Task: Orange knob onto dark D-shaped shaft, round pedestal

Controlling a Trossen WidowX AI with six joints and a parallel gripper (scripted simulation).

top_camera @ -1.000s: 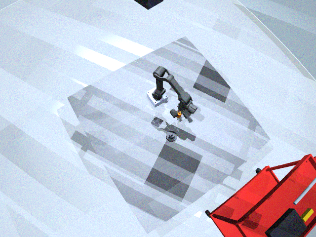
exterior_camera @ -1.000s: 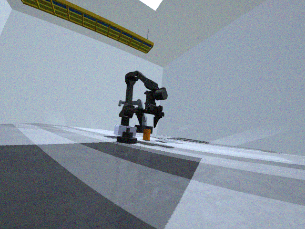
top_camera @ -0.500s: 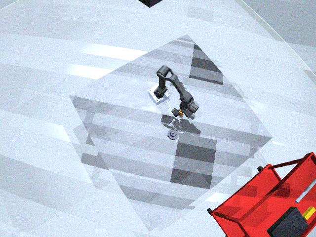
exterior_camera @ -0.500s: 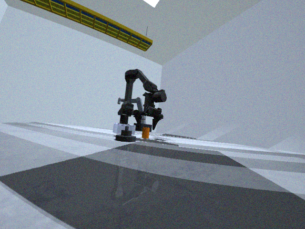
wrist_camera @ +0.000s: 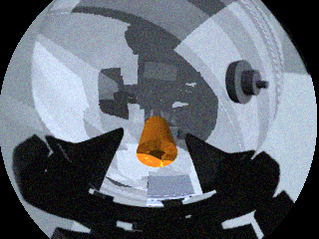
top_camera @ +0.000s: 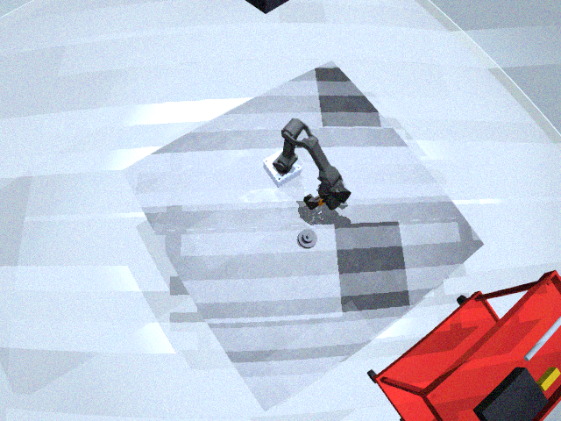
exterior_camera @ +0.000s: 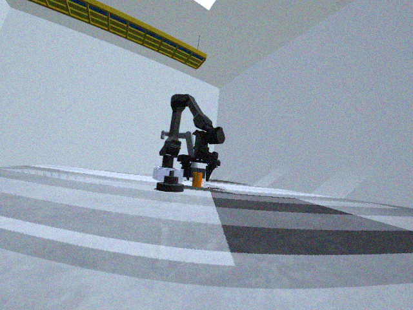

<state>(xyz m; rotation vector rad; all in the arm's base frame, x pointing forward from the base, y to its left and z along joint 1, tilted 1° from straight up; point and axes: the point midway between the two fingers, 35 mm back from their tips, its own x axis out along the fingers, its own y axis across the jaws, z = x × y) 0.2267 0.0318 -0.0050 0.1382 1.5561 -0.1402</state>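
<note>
My gripper tip is now 1 cm below the orange knob. The rest, counted from my gripper tip: dark pedestal: 17 cm to the right, 8 cm ahead, 1 cm above.
</note>
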